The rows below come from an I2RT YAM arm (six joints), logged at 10 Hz.
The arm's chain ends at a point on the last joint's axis. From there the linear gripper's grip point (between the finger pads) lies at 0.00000 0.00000 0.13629 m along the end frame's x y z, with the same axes.
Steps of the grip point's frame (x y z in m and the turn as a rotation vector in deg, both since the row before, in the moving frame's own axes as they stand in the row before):
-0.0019 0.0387 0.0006 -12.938 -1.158 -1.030
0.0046 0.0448 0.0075 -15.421 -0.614 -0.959
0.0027 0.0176 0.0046 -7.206 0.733 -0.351
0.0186 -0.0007 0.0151 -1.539 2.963 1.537
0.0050 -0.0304 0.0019 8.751 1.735 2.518
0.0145 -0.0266 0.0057 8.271 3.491 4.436
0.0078 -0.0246 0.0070 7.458 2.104 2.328
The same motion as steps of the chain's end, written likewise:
0.0006 0.0082 0.0041 -12.938 -1.158 -1.030
0.0057 0.0085 0.0124 -15.421 -0.614 -0.959
0.0009 0.0005 0.0057 -7.206 0.733 -0.351
0.0116 -0.0045 0.0153 -1.539 2.963 1.537
0.0004 -0.0098 0.0035 8.751 1.735 2.518
0.0055 -0.0073 0.0074 8.271 3.491 4.436
0.0025 -0.0070 0.0082 7.458 2.104 2.328

